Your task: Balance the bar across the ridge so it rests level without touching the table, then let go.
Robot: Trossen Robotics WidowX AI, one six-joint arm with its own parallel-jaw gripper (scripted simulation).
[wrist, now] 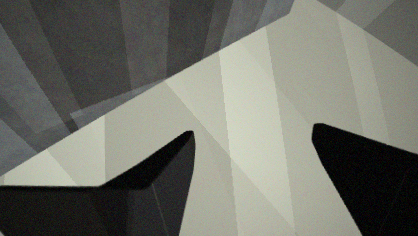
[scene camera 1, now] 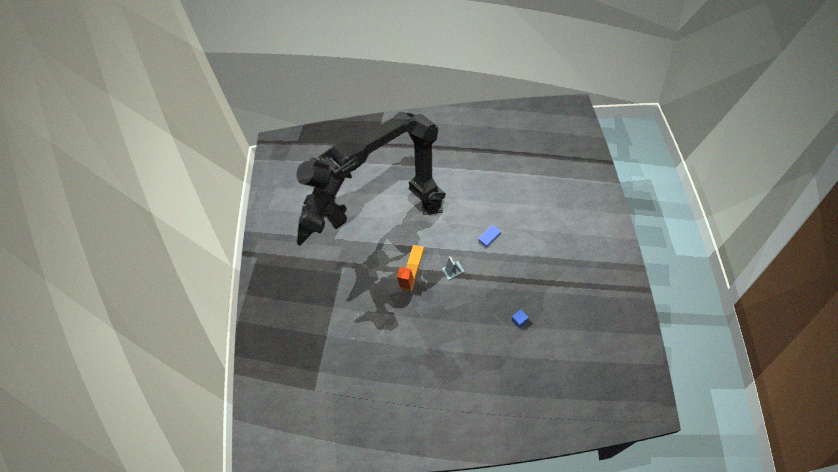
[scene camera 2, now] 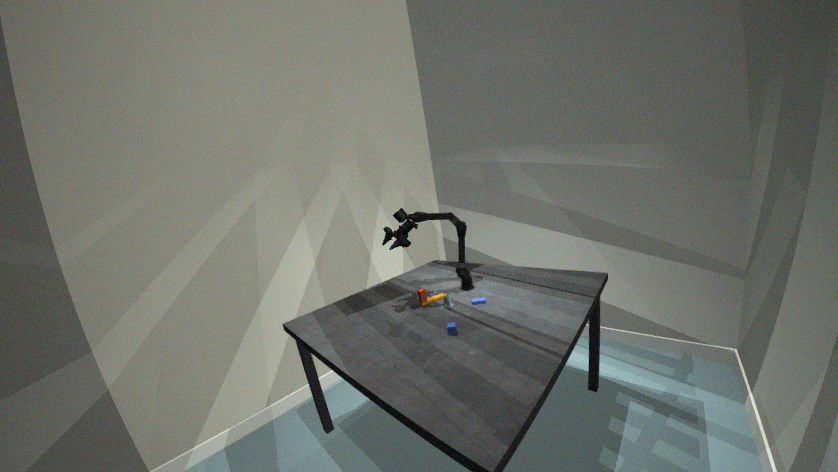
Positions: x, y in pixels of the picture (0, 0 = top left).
Scene:
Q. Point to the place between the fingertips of my gripper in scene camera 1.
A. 299, 240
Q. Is my gripper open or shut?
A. Open.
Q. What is my gripper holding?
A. Nothing.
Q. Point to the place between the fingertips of my gripper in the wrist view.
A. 252, 134

